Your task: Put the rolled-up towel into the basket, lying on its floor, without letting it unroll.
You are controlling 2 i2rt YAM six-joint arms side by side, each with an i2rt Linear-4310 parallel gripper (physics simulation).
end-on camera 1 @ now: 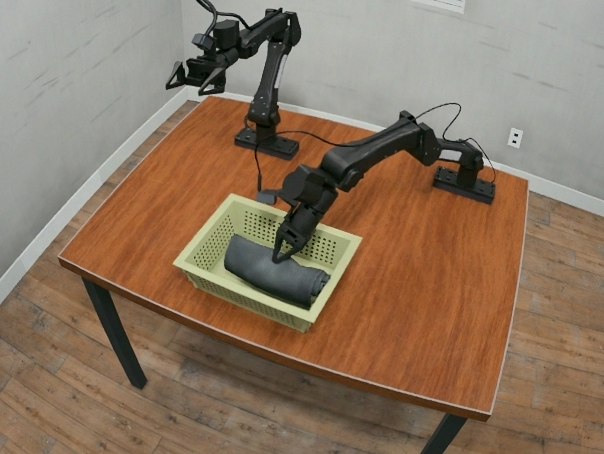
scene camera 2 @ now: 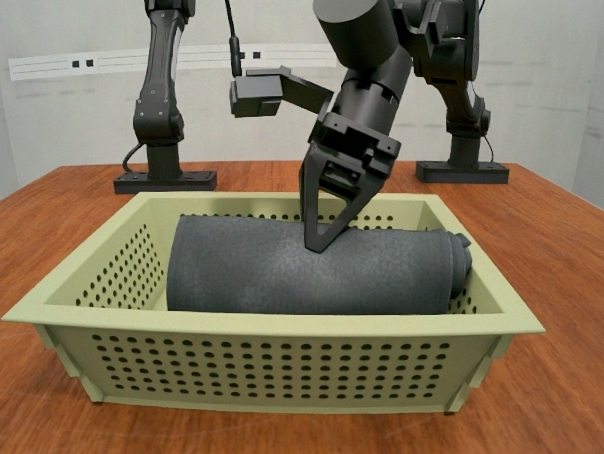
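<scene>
The dark grey rolled-up towel (scene camera 2: 250, 272) (end-on camera 1: 270, 277) lies lengthwise inside the pale green basket (scene camera 2: 275, 323) (end-on camera 1: 182, 261), still rolled. Its folded layers show at the right end. Its underside is hidden, so I cannot tell whether it rests on the basket's floor. My left gripper (scene camera 2: 316, 249) (end-on camera 1: 277, 260) points down into the basket, shut on the top of the towel near the middle of its length; the far fingertip is hidden. My right gripper (end-on camera 1: 185, 91) is open and empty, high up at the upper left of the end-on view.
The basket stands on the wooden table (scene camera 2: 560, 280) (end-on camera 1: 425, 300), near its front edge in the end-on view. The perforated basket walls surround the towel. The two arm bases (scene camera 2: 165, 181) (scene camera 2: 462, 172) (end-on camera 1: 266, 143) (end-on camera 1: 464, 185) stand at the table's back. My left arm reaches over the basket's back rim.
</scene>
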